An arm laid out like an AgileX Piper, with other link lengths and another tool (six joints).
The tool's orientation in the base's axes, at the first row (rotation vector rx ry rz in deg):
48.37 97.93 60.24
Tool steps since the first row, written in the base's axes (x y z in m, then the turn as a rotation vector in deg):
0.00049 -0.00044 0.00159 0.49 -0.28 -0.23
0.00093 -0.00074 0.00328 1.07 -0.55 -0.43
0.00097 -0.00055 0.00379 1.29 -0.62 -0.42
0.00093 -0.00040 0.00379 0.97 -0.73 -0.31
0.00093 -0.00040 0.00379 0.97 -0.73 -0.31
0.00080 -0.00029 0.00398 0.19 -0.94 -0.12
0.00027 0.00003 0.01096 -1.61 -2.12 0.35
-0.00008 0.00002 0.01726 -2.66 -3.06 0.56
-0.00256 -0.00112 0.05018 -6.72 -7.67 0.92
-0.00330 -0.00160 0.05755 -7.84 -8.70 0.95
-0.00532 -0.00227 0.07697 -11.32 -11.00 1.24
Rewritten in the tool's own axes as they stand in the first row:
-0.00111 0.00132 0.00001 -0.33 -0.28 0.43
-0.00211 0.00278 0.00000 -0.69 -0.53 0.94
-0.00214 0.00332 -0.00001 -0.83 -0.53 1.13
-0.00199 0.00338 -0.00001 -0.85 -0.50 0.77
-0.00199 0.00338 -0.00001 -0.85 -0.50 0.77
-0.00192 0.00359 -0.00014 -0.84 -0.47 -0.06
-0.00391 0.01005 -0.00197 -1.44 -0.65 -2.17
-0.00602 0.01578 -0.00358 -1.99 -0.92 -3.46
-0.01775 0.04521 -0.01293 -4.79 -2.76 -8.62
-0.02051 0.05169 -0.01526 -5.33 -3.23 -9.96
-0.02724 0.06901 -0.02130 -6.28 -4.16 -13.93

